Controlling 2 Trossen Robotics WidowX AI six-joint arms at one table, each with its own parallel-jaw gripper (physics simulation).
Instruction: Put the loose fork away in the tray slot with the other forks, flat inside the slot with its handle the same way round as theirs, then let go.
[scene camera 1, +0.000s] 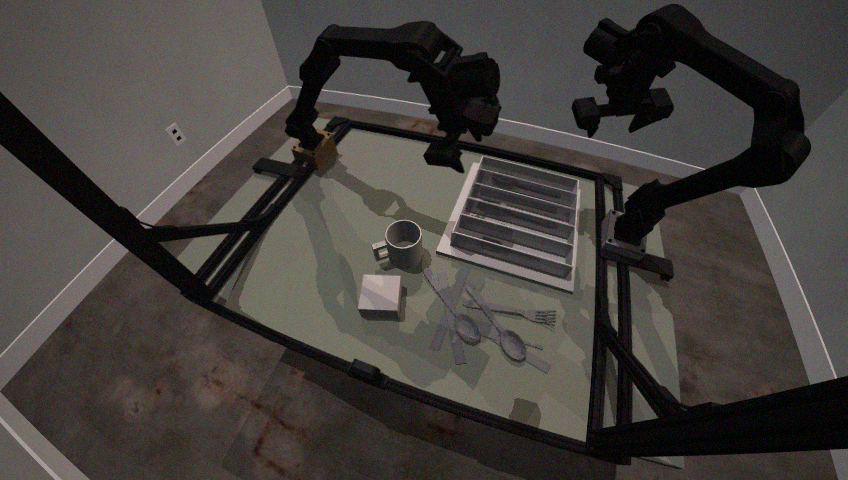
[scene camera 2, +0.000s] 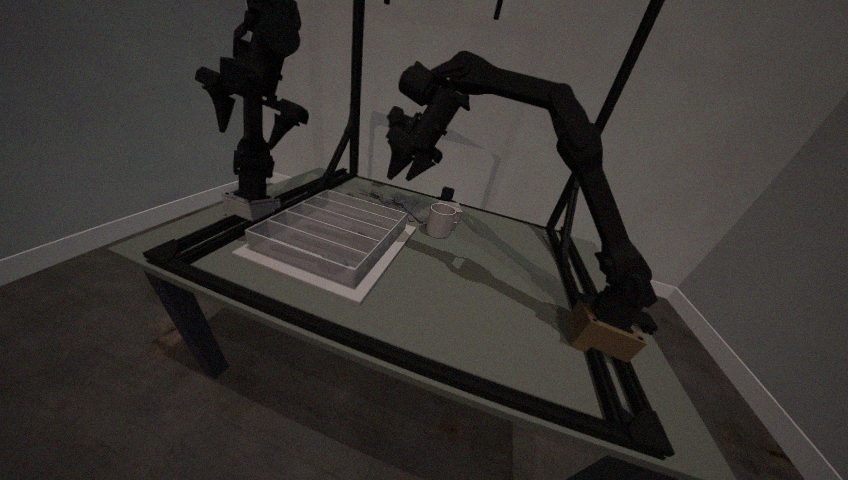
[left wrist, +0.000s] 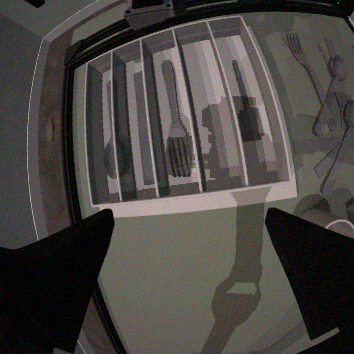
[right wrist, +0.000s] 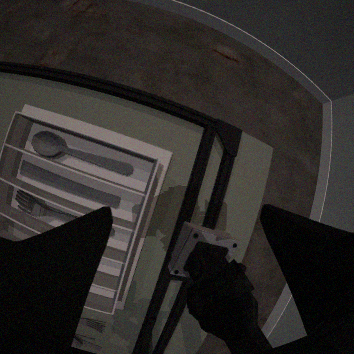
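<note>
The loose fork (scene camera 1: 523, 312) (left wrist: 306, 62) lies on the table beside the tray, its handle end meeting a spoon's handle. The tray (scene camera 1: 502, 265) (scene camera 2: 357, 295) (left wrist: 200, 202) has long slots. In the left wrist view a fork (left wrist: 179, 150) lies in the third slot from the left, tines toward the near edge, handle away; this fork (right wrist: 30, 204) also shows in the right wrist view. My left gripper (scene camera 1: 473, 155) (scene camera 2: 399, 177) (left wrist: 192, 217) is open and empty, high near the tray. My right gripper (scene camera 1: 611, 132) (scene camera 2: 246, 139) (right wrist: 187, 214) is open and empty, raised above its own base.
Two loose spoons (scene camera 1: 467, 330) (scene camera 1: 512, 346) and several flat pieces lie crossed near the fork. A mug (scene camera 1: 404, 252) (scene camera 2: 441, 223) and a white box (scene camera 1: 380, 294) stand to the pile's left in scene camera 1. A spoon (right wrist: 50, 143) lies in the tray's end slot.
</note>
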